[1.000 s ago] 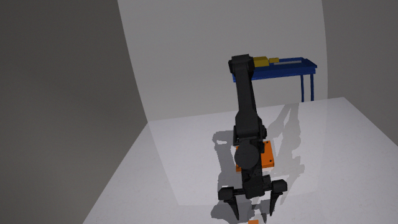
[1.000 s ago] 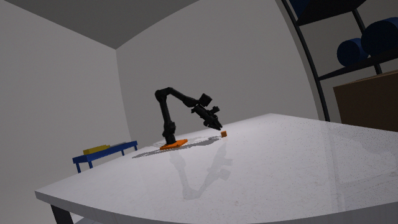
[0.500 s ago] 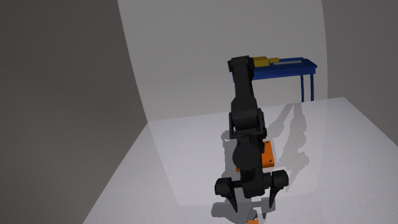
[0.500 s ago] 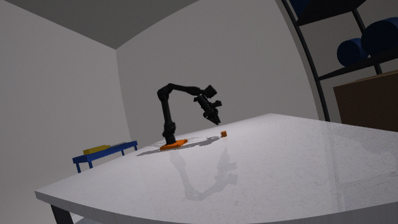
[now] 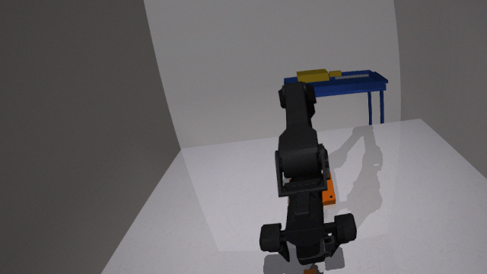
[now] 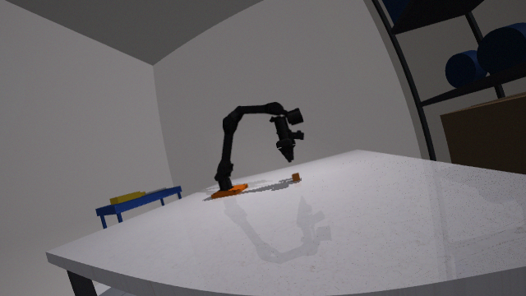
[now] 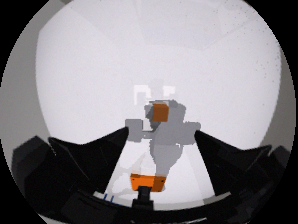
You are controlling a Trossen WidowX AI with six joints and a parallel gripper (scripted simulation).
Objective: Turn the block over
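Now: gripper tip 8 cm above the block and 1 cm past it.
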